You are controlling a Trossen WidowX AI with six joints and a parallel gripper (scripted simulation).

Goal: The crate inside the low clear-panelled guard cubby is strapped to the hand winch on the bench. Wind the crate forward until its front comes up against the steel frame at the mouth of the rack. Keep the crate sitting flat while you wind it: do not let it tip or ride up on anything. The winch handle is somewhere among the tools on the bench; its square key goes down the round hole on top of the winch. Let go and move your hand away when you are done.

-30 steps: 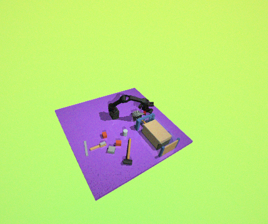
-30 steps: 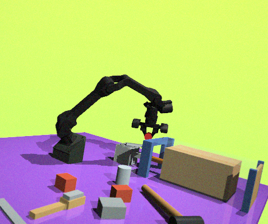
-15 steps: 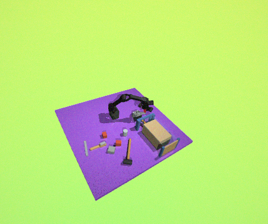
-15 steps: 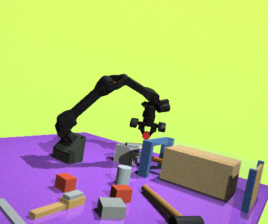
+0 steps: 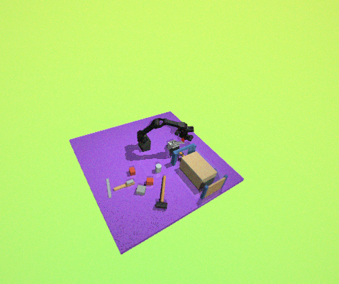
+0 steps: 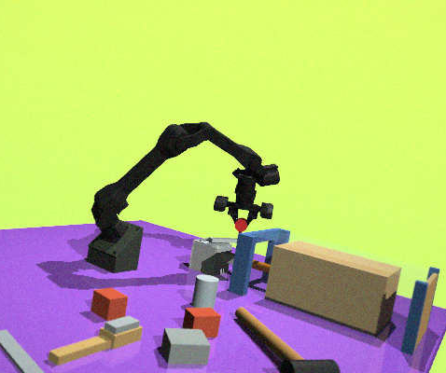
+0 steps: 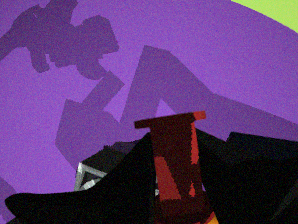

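My gripper tip is now 10 mm past the winch handle, 50 mm to the left of it and 30 mm above it. Also, from my gripper tip: red knob: 10 mm ahead, 10 mm to the right; grey winch: 50 mm behind, 120 mm to the right, 100 mm below; grey block: 270 mm ahead, 650 mm to the right, 110 mm below.
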